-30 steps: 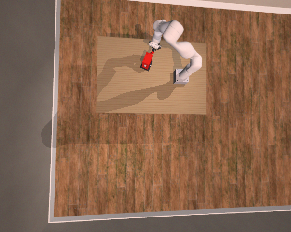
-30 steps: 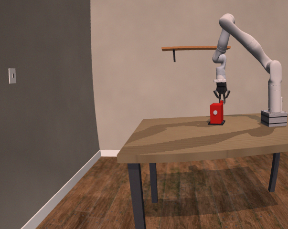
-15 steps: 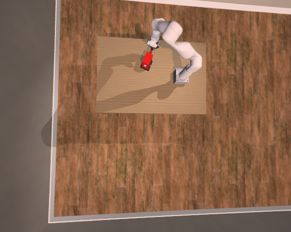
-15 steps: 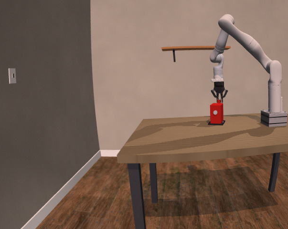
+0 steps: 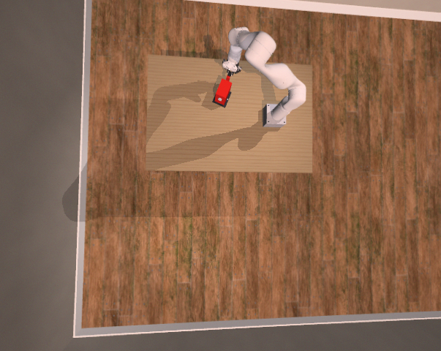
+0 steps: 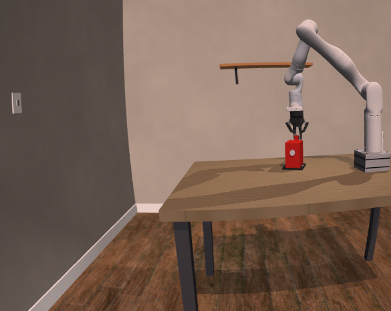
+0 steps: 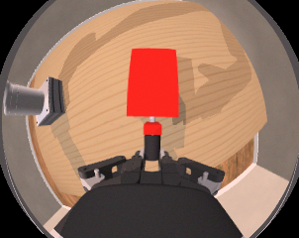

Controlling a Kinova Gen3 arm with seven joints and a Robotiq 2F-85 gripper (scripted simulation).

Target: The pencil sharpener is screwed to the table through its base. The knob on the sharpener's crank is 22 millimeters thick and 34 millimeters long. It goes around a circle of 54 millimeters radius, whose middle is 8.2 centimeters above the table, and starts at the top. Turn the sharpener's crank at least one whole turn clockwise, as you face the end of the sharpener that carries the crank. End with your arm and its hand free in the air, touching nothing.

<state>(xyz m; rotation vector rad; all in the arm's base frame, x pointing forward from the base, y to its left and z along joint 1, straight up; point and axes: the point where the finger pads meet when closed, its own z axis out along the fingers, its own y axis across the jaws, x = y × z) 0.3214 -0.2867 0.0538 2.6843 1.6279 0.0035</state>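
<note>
My hand is 1 cm short of the dark crank knob and 2 cm to the right of it.
</note>
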